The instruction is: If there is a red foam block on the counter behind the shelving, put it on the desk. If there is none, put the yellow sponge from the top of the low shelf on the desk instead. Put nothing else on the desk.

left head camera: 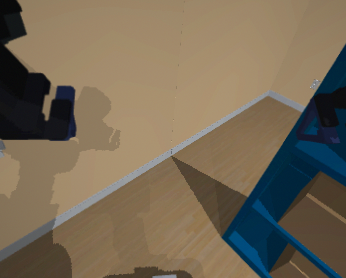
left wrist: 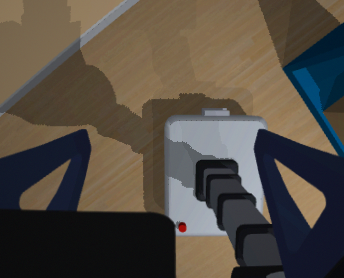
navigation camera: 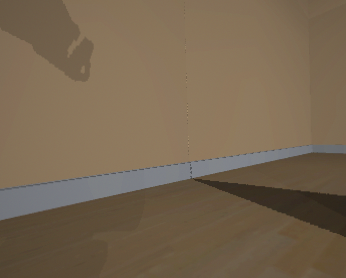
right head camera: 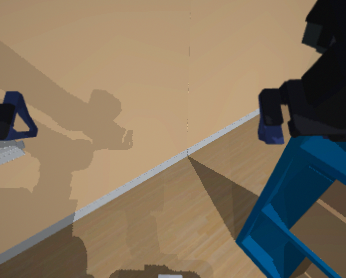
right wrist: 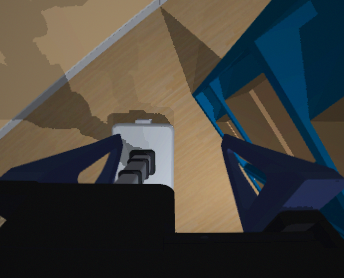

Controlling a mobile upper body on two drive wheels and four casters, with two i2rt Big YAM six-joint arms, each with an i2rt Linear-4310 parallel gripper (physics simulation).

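Places are measured from the left arm's base along level axes (x right, y down, z ahead), in metres.
Pixels of known places: left gripper, fingertip midpoint: (left head camera: 40, 132) (left wrist: 172, 138) (right head camera: 8, 133); right gripper, fingertip midpoint: (left head camera: 323, 135) (right head camera: 290, 135) (right wrist: 172, 139).
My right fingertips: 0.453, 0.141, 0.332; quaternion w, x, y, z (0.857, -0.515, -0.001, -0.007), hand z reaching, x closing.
Behind a point stands the place of what it marks, as x, y, z.
The blue shelving (left head camera: 250, 215) {0.897, 1.334, 0.722} (right head camera: 262, 210) {0.687, 0.877, 0.571} (right wrist: 280, 55) {0.760, 0.419, 0.536} stands at the right, with brown boxes in it; its corner also shows at the right edge of the left wrist view. My left gripper (left wrist: 172, 138) {0.001, 0.138, 0.336} is open, with nothing between its fingers, above the robot's base; part of it shows at the left of both head views. My right gripper (right wrist: 172, 139) {0.453, 0.141, 0.332} is open and empty; it shows at the right of both head views, in front of the shelving. The counter, a red foam block, the yellow sponge, the low shelf and the desk do not show in these views.
A tan wall (left head camera: 130, 50) {0.051, 0.331, 1.181} (navigation camera: 125, 100) {0.053, 1.023, 1.182} with a pale skirting board (left head camera: 115, 186) {-0.135, 1.358, 1.023} (navigation camera: 100, 187) {-0.035, 1.369, 1.099} runs slantwise ahead, and a room corner shows at the right. The robot's white base (left wrist: 185, 135) {0.068, 1.150, 0.227} (right wrist: 162, 145) {0.390, 1.150, 0.144} stands on the wooden floor, close to the wall. Shadows fall on wall and floor.
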